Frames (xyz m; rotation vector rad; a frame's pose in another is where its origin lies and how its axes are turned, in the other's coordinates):
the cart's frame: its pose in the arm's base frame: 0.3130 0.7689 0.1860 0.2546 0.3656 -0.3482
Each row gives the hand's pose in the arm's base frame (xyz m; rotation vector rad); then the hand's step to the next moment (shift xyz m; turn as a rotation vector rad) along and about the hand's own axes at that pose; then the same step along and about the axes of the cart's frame.
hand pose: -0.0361 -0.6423 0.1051 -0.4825 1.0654 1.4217
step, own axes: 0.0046 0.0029 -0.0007 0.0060 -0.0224 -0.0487
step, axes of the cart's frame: -0.0027 0.0002 -0.0047 0.0299 -0.0409 -0.0185
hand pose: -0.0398 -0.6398 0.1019 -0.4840 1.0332 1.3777
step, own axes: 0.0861 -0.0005 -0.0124 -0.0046 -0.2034 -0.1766
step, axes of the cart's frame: 0.0065 0.0157 -0.0853 0.2277 -0.1406 -0.0308
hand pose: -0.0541 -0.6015 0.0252 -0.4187 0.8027 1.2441
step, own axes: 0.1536 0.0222 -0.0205 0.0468 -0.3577 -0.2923
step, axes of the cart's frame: 0.0109 0.0606 -0.1439 0.4074 -0.2033 -0.0911
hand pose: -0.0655 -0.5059 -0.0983 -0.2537 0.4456 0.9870
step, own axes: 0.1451 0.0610 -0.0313 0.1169 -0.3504 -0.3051
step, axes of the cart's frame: 0.0091 0.1024 -0.1232 0.4310 -0.1560 -0.1395
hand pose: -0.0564 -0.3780 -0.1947 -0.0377 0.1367 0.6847
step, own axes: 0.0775 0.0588 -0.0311 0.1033 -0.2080 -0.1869
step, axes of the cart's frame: 0.0062 0.0831 -0.0591 0.2761 -0.0660 -0.0909
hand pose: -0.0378 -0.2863 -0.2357 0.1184 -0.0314 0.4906
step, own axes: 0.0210 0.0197 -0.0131 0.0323 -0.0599 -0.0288
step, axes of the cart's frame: 0.0037 0.0278 -0.0146 0.0722 -0.0154 -0.0024
